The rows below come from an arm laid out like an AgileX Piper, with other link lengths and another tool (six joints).
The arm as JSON. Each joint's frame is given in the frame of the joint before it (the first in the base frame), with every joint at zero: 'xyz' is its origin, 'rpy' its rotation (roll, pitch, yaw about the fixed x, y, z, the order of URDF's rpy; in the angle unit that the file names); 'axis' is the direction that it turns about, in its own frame. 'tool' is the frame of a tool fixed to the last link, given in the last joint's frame.
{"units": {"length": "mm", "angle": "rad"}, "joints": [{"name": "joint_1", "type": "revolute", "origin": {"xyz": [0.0, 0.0, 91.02], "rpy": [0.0, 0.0, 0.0]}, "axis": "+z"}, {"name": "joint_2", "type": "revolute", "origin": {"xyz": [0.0, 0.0, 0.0], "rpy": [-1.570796, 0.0, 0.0]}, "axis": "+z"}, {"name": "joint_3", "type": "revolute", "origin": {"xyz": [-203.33, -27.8, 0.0], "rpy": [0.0, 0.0, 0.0]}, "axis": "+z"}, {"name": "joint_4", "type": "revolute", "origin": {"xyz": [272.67, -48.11, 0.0], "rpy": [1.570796, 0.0, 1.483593]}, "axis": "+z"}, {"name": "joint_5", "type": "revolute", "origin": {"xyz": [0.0, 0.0, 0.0], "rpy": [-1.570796, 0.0, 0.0]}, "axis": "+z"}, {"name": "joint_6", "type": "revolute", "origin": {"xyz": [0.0, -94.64, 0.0], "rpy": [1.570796, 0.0, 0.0]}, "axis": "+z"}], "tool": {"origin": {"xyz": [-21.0, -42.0, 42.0], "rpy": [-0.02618, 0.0, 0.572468]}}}
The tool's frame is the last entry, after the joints.
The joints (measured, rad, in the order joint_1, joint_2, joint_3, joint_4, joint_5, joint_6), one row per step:
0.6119 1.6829 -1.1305 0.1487 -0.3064 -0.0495
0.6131 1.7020 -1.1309 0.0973 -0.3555 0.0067
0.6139 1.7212 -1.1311 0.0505 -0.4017 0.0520
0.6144 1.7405 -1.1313 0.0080 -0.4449 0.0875
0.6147 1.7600 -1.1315 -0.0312 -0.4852 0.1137
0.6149 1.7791 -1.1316 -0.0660 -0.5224 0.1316
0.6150 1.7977 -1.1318 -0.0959 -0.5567 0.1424
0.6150 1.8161 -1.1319 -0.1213 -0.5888 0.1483
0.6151 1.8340 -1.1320 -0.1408 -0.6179 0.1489
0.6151 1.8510 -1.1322 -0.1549 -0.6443 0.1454
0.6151 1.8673 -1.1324 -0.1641 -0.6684 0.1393
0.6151 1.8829 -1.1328 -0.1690 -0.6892 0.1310
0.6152 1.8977 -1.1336 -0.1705 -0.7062 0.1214
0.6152 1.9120 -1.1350 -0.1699 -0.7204 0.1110
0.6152 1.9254 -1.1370 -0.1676 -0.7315 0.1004
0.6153 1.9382 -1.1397 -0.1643 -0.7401 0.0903
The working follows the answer.
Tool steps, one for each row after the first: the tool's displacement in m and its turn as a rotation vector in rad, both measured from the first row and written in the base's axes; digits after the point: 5 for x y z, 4 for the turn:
0.00093 0.00298 -0.00176 0.0244 -0.0223 0.0112
0.00158 0.00620 -0.00391 0.0425 -0.0441 0.0259
0.00199 0.00956 -0.00642 0.0548 -0.0653 0.0432
0.00217 0.01304 -0.00930 0.0609 -0.0862 0.0624
0.00211 0.01646 -0.01240 0.0625 -0.1064 0.0821
0.00191 0.01967 -0.01562 0.0610 -0.1257 0.1010
0.00163 0.02261 -0.01913 0.0579 -0.1435 0.1186
0.00131 0.02517 -0.02284 0.0535 -0.1595 0.1337
0.00105 0.02724 -0.02649 0.0486 -0.1740 0.1459
0.00085 0.02886 -0.03018 0.0441 -0.1867 0.1551
0.00079 0.03006 -0.03395 0.0392 -0.1970 0.1614
0.00088 0.03095 -0.03775 0.0337 -0.2048 0.1651
0.00114 0.03160 -0.04150 0.0278 -0.2110 0.1671
0.00155 0.03208 -0.04507 0.0217 -0.2154 0.1675
0.00208 0.03249 -0.04850 0.0156 -0.2184 0.1669

Tool pose at each row, in the base's axes (x y z in m, rotation vector in rad; rounded; the steps above come from the unrounded poses):
0.39146 0.21384 0.18296 0.0661 1.8049 0.9119
0.39239 0.21683 0.18119 0.0611 1.7753 0.9391
0.39304 0.22004 0.17904 0.0492 1.7494 0.9631
0.39345 0.22340 0.17653 0.0318 1.7269 0.9834
0.39362 0.22688 0.17366 0.0089 1.7076 0.9994
0.39357 0.23030 0.17055 -0.0169 1.6909 1.0115
0.39337 0.23351 0.16733 -0.0434 1.6761 1.0204
0.39308 0.23645 0.16383 -0.0690 1.6631 1.0270
0.39277 0.23901 0.16012 -0.0923 1.6520 1.0310
0.39250 0.24109 0.15647 -0.1126 1.6420 1.0326
0.39231 0.24270 0.15277 -0.1291 1.6331 1.0328
0.39225 0.24390 0.14900 -0.1422 1.6263 1.0309
0.39234 0.24479 0.14520 -0.1522 1.6218 1.0274
0.39260 0.24545 0.14145 -0.1603 1.6188 1.0224
0.39301 0.24592 0.13788 -0.1663 1.6174 1.0165
0.39353 0.24633 0.13445 -0.1708 1.6172 1.0103

